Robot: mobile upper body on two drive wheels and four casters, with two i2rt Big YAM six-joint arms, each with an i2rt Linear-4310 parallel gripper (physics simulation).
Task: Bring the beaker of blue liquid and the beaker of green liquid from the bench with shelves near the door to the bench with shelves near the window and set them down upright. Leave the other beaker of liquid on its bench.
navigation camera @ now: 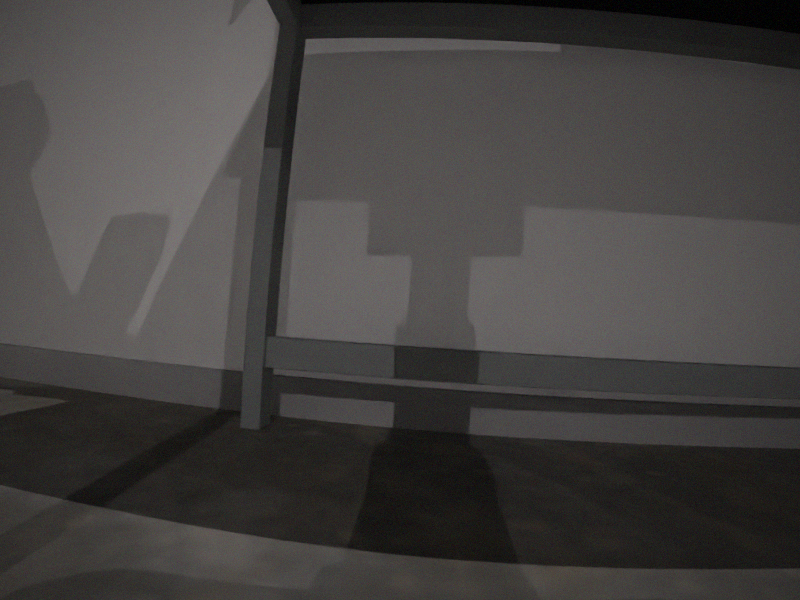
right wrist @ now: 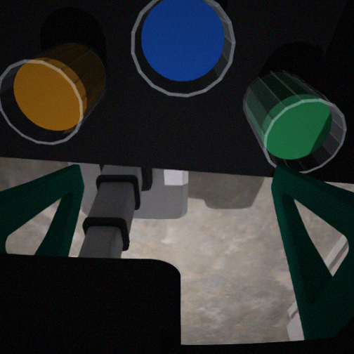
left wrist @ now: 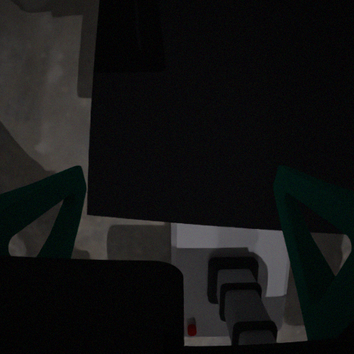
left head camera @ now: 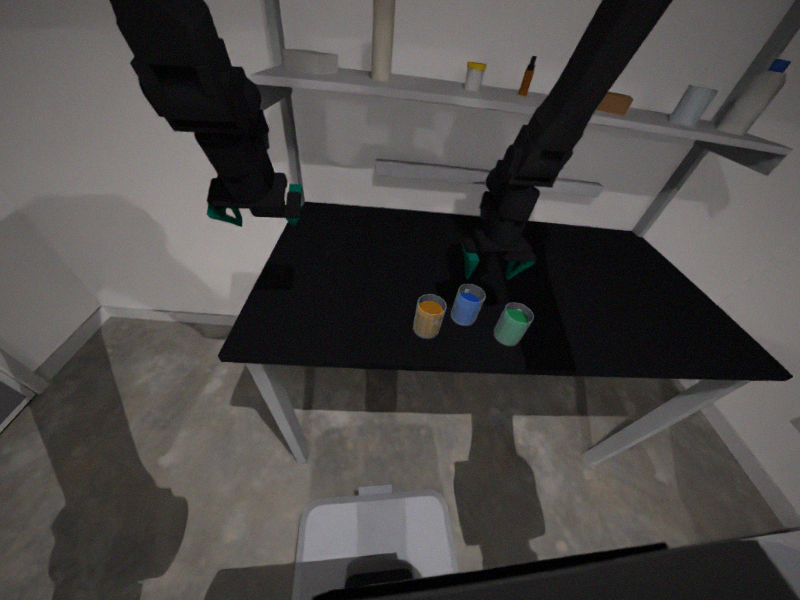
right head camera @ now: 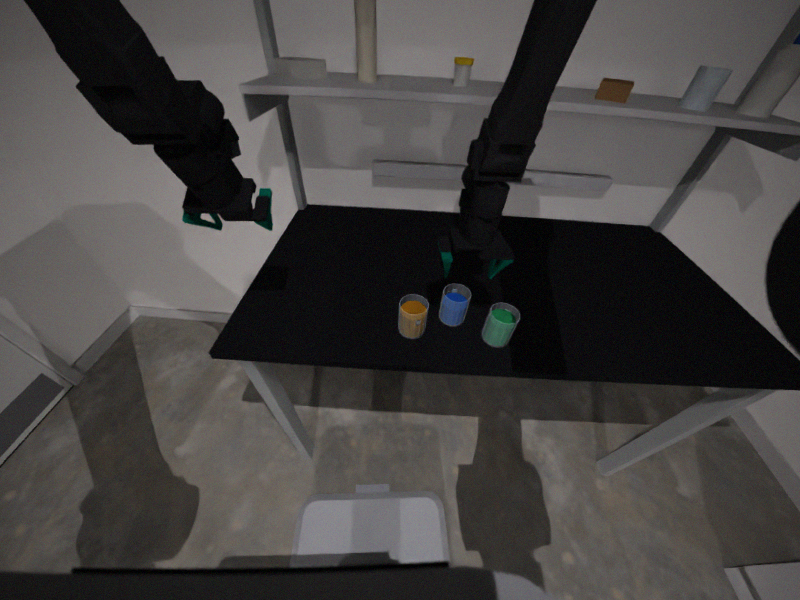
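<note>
The beaker of blue liquid [left head camera: 466,307] [right head camera: 454,307] [right wrist: 183,45] stands upright on the black bench top [left head camera: 361,258] [right head camera: 348,258], between the other two. The beaker of green liquid [left head camera: 513,326] [right head camera: 499,326] [right wrist: 297,125] stands upright to its right, nearer the front edge. The beaker of orange liquid [left head camera: 429,317] [right head camera: 412,317] [right wrist: 50,95] stands upright to its left. My right gripper [left head camera: 494,268] [right head camera: 471,266] [right wrist: 177,175] is open and empty, above the bench behind the blue beaker. My left gripper [left head camera: 266,219] [right head camera: 237,222] [left wrist: 179,175] is open and empty, near the bench's left end.
A wall shelf [left head camera: 426,89] [right head camera: 413,87] above the bench holds a tall cylinder [left head camera: 382,41], a yellow-capped jar [left head camera: 474,76], an orange bottle [left head camera: 526,78] and other items. Bench legs [left head camera: 279,413] [left head camera: 659,423] stand on the floor. A frame post [navigation camera: 258,271] shows in the navigation view.
</note>
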